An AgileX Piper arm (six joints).
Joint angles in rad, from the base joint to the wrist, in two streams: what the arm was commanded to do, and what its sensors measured. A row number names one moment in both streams.
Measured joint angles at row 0:
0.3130, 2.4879, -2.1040, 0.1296, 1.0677, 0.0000
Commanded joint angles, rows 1 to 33:
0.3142, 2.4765, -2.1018, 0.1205, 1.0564, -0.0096
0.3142, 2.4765, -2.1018, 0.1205, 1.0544, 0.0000
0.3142, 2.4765, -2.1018, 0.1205, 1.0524, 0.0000
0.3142, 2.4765, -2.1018, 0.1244, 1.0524, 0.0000
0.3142, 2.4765, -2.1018, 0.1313, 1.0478, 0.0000
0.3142, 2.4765, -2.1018, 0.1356, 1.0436, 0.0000
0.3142, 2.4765, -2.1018, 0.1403, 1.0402, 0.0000
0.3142, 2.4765, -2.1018, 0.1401, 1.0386, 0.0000
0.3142, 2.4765, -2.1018, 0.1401, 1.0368, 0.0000
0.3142, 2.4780, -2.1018, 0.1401, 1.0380, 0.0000
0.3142, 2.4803, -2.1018, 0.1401, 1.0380, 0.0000
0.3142, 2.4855, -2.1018, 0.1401, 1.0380, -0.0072
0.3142, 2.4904, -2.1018, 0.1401, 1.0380, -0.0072
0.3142, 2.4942, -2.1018, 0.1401, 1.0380, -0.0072
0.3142, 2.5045, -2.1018, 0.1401, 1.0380, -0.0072
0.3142, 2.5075, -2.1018, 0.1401, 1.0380, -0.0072
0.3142, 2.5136, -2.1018, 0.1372, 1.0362, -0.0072
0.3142, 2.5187, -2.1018, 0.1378, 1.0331, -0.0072
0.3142, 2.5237, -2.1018, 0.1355, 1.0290, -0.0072
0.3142, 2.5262, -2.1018, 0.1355, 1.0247, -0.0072
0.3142, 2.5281, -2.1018, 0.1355, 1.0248, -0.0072
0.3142, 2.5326, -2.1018, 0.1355, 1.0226, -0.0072
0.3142, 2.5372, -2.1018, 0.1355, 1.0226, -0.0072
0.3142, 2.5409, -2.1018, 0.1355, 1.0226, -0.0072
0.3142, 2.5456, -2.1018, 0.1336, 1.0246, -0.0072
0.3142, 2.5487, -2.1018, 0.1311, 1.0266, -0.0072
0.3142, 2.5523, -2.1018, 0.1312, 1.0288, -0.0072
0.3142, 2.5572, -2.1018, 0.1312, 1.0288, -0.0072
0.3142, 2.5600, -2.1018, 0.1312, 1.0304, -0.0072
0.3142, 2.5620, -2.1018, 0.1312, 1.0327, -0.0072
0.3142, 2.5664, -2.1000, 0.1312, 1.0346, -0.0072
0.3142, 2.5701, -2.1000, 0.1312, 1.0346, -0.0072
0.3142, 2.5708, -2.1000, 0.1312, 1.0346, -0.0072
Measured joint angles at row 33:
0.3130, 2.5315, -2.1097, 0.1400, 1.0342, 0.0000
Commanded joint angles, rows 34 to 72:
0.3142, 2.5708, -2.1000, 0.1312, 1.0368, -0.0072
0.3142, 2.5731, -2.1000, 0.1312, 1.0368, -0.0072
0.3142, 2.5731, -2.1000, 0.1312, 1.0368, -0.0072
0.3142, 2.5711, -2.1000, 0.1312, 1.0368, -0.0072
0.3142, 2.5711, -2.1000, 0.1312, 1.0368, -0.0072
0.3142, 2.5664, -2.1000, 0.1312, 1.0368, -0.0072
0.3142, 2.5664, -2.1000, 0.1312, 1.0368, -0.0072
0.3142, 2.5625, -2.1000, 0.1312, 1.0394, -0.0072
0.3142, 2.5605, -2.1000, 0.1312, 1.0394, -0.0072
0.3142, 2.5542, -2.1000, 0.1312, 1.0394, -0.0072
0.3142, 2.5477, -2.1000, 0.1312, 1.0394, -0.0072
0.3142, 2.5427, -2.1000, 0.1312, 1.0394, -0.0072
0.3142, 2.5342, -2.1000, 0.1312, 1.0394, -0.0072
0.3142, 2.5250, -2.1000, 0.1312, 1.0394, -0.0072
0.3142, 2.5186, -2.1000, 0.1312, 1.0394, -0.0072
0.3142, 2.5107, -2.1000, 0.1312, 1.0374, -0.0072
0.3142, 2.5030, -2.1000, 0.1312, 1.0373, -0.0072
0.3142, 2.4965, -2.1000, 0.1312, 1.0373, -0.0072
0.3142, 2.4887, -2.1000, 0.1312, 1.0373, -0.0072
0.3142, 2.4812, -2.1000, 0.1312, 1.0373, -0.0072
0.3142, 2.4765, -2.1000, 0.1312, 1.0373, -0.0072
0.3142, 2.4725, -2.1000, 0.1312, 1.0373, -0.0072
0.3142, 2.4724, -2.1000, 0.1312, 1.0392, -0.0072
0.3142, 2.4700, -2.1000, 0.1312, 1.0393, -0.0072
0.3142, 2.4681, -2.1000, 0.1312, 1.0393, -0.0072
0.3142, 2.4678, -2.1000, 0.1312, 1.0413, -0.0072
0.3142, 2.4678, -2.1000, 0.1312, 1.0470, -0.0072
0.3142, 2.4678, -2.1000, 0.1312, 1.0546, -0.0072
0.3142, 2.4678, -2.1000, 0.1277, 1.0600, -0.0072
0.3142, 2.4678, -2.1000, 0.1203, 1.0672, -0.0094
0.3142, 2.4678, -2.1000, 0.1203, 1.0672, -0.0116
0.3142, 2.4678, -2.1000, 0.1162, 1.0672, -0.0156
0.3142, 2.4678, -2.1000, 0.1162, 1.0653, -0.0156
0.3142, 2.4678, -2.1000, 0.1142, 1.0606, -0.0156
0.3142, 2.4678, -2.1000, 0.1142, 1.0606, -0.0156
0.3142, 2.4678, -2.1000, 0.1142, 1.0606, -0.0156
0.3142, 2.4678, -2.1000, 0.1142, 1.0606, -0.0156
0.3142, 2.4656, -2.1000, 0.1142, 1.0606, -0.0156
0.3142, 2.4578, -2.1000, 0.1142, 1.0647, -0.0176
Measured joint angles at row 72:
0.3130, 2.4830, -2.1018, 0.1225, 1.0632, -0.0069
